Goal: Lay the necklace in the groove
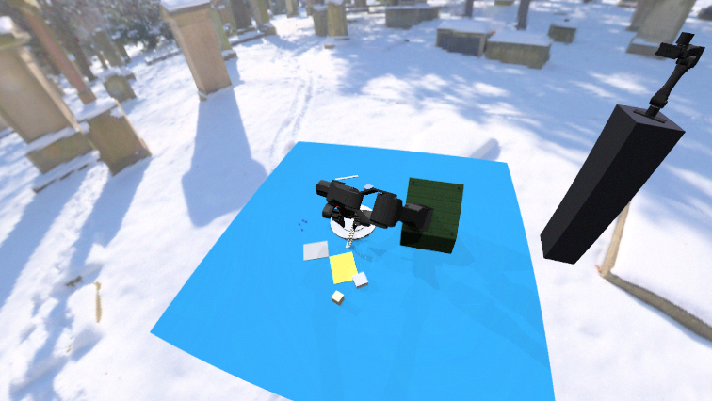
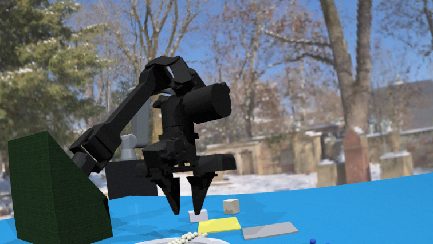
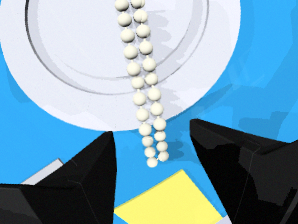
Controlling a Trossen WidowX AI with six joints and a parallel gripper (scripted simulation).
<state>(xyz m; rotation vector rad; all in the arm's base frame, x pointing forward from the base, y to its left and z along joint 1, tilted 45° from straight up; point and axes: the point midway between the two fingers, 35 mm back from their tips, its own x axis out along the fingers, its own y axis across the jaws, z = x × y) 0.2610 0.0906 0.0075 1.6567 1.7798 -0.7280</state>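
Right now the round white bead board is 80 mm to the right of my gripper tip, 50 mm below it and 20 mm ahead of it. Round my gripper tip: yellow tile: 140 mm to the left, 60 mm below, 30 mm behind; red object: 190 mm to the right, 130 mm ahead, 50 mm below; grey tile: 110 mm to the left, 110 mm ahead, 60 mm below.
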